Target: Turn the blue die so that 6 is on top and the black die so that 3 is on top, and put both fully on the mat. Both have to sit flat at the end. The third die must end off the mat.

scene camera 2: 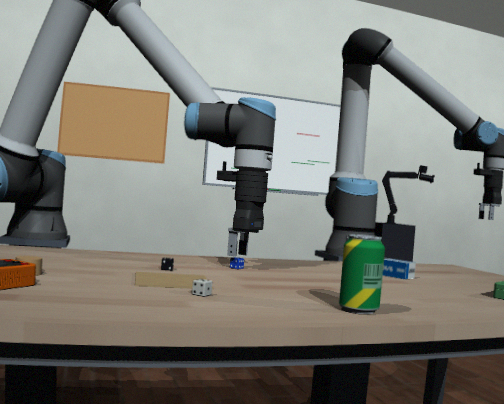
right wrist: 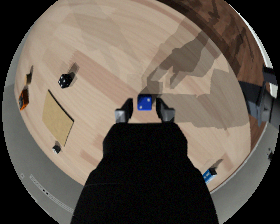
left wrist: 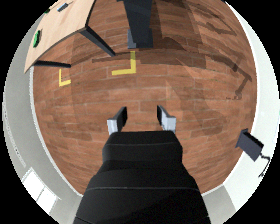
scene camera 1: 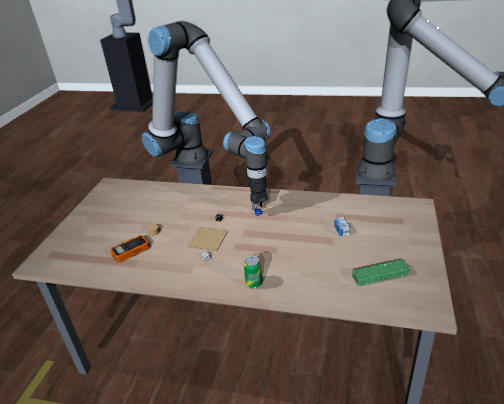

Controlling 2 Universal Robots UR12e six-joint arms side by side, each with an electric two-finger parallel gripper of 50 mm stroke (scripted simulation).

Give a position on a tan mat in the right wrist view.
At 58, 122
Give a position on a tan mat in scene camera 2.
147, 279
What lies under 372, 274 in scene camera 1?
A green block.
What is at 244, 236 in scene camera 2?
My right gripper.
